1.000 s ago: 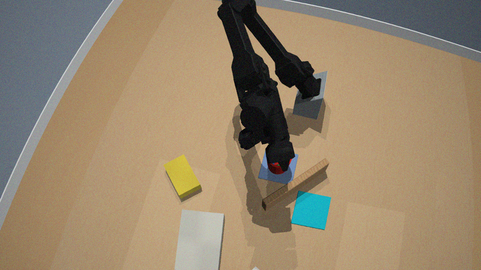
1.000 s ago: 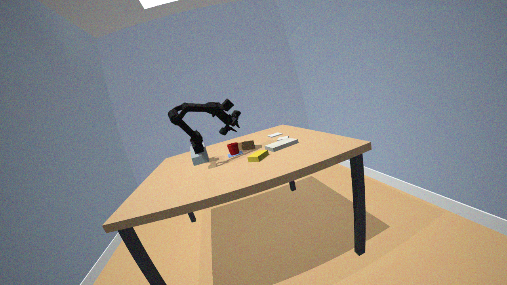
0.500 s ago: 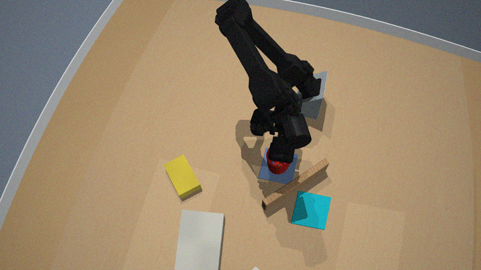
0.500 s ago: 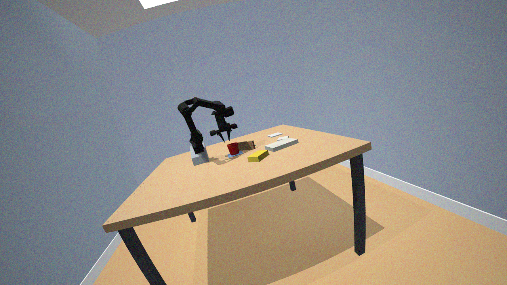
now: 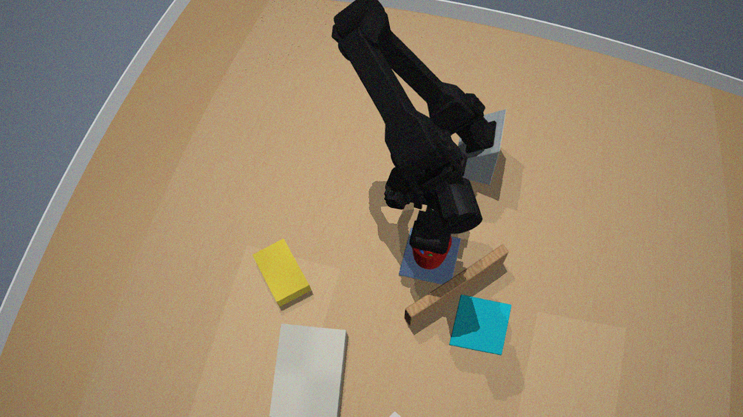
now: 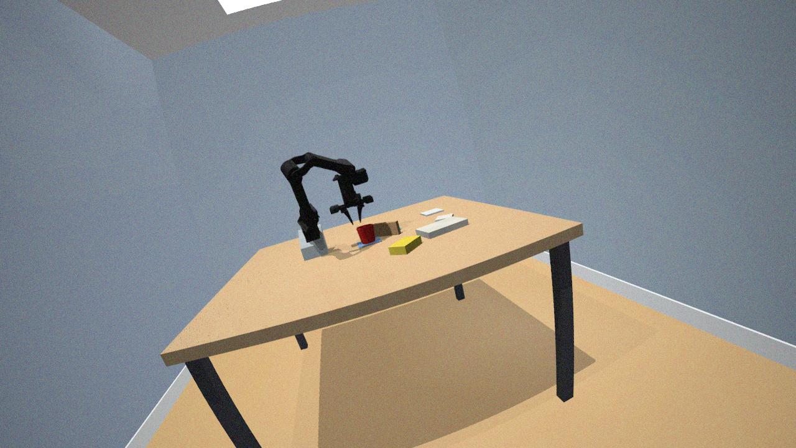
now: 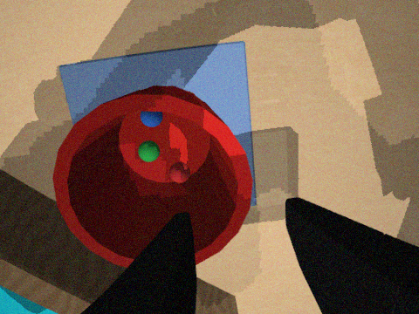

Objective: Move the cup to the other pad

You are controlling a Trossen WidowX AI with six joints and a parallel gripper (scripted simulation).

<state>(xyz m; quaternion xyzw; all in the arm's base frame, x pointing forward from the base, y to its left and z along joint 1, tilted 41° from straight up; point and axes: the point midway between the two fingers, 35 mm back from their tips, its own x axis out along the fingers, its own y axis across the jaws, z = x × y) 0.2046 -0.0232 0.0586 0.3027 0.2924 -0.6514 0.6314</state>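
My gripper tip is 3 cm short of the red cup and 6 cm above it. Round my gripper tip: green marble (4 cm ahead, 8 cm below); then wooden bar (9 cm ahead, 6 cm to the left, 7 cm below); then red marble (2 cm ahead, 2 cm to the left, 8 cm below).
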